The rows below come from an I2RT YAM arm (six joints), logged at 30 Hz.
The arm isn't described. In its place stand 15 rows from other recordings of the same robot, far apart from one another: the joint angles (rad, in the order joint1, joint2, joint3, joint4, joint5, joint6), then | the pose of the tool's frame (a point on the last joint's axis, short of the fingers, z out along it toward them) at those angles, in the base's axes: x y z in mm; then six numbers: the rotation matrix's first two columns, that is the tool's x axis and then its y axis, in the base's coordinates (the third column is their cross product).
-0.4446, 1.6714, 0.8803, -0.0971, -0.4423, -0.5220 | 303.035, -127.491, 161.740, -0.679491, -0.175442, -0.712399, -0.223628, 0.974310, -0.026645
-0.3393, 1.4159, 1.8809, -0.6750, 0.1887, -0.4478 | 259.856, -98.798, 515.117, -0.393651, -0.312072, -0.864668, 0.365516, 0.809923, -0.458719
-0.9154, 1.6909, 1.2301, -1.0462, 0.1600, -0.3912 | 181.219, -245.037, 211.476, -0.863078, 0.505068, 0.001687, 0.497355, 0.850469, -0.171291
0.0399, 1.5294, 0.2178, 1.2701, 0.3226, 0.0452 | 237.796, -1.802, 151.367, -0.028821, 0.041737, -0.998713, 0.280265, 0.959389, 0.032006
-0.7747, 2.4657, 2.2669, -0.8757, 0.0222, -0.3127 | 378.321, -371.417, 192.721, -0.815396, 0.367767, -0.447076, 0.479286, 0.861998, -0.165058
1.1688, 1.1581, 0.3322, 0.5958, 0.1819, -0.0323 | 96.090, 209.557, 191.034, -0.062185, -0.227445, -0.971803, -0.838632, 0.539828, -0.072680
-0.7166, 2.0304, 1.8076, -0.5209, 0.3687, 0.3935 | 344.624, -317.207, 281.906, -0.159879, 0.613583, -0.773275, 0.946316, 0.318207, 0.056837
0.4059, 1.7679, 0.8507, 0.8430, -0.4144, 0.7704 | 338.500, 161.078, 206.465, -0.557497, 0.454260, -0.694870, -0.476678, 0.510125, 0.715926
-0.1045, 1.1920, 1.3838, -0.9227, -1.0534, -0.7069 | 221.679, 7.860, 403.237, -0.120327, -0.310387, -0.942964, -0.881327, 0.470596, -0.042440
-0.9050, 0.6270, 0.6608, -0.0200, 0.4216, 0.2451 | 84.604, -131.302, 338.109, 0.243717, 0.048147, -0.968650, 0.939240, 0.237214, 0.248109
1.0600, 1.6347, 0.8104, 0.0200, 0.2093, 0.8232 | 164.239, 277.943, 159.470, -0.813517, 0.015639, -0.581331, -0.274006, 0.871414, 0.406889
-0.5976, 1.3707, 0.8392, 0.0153, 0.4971, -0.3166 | 239.040, -183.231, 247.815, -0.648477, 0.110339, -0.753195, 0.668766, 0.555223, -0.494449
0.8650, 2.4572, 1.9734, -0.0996, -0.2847, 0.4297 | 355.377, 432.405, 159.971, -0.692481, -0.196126, -0.694266, -0.653423, 0.578408, 0.488346
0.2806, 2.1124, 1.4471, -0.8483, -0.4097, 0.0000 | 372.721, 122.178, 129.206, -0.959318, -0.276479, -0.057165, -0.275894, 0.875061, 0.397683
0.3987, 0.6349, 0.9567, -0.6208, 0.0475, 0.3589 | 116.395, 47.199, 372.214, -0.375683, 0.222448, -0.899655, -0.228573, 0.918535, 0.322565
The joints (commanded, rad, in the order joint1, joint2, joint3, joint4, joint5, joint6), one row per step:
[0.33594, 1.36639, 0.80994, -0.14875, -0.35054, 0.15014]
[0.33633, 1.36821, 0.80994, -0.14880, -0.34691, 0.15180]
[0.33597, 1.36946, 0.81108, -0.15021, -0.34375, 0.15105]
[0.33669, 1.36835, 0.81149, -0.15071, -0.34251, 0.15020]
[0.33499, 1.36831, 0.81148, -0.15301, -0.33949, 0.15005]
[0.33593, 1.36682, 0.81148, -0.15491, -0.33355, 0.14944]
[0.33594, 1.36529, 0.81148, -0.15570, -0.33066, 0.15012]
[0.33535, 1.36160, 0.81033, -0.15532, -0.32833, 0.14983]
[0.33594, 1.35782, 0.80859, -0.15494, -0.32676, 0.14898]
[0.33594, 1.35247, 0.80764, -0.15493, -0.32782, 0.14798]
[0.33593, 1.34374, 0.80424, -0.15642, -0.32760, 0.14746]
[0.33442, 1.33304, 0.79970, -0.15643, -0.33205, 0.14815]
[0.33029, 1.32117, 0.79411, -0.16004, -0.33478, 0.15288]
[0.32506, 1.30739, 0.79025, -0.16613, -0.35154, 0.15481]
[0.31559, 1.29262, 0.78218, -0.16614, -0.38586, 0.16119]
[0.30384, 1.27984, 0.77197, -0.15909, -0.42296, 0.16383]
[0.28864, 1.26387, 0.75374, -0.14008, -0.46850, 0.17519]
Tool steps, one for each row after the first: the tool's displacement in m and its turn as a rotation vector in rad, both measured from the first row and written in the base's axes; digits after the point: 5 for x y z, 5 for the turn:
[0.00022, 0.00007, -0.00052, -0.00191, 0.00192, -0.00338]
[0.00051, -0.00005, -0.00063, -0.00477, 0.00225, -0.00569]
[0.00037, 0.00007, -0.00025, -0.00567, 0.00055, -0.00540]
[0.00045, -0.00052, -0.00045, -0.00836, 0.00197, -0.00929]
[0.00019, -0.00054, -0.00026, -0.01249, 0.00074, -0.01249]
[0.00003, -0.00070, 0.00007, -0.01363, -0.00020, -0.01510]
[-0.00038, -0.00110, 0.00070, -0.01424, -0.00360, -0.01730]
[-0.00103, -0.00120, 0.00117, -0.01486, -0.00669, -0.01741]
[-0.00174, -0.00142, 0.00229, -0.01330, -0.01117, -0.01602]
[-0.00323, -0.00195, 0.00338, -0.01243, -0.01511, -0.01592]
[-0.00493, -0.00283, 0.00476, -0.00728, -0.01958, -0.01449]
[-0.00683, -0.00462, 0.00576, -0.00206, -0.01889, -0.01940]
[-0.00906, -0.00632, 0.00769, 0.01039, -0.01792, -0.01292]
[-0.01151, -0.00869, 0.00911, 0.03674, -0.01360, 0.00030]
[-0.01345, -0.01139, 0.00991, 0.06326, -0.01387, 0.01591]
[-0.01594, -0.01491, 0.00996, 0.10122, -0.01454, 0.03022]

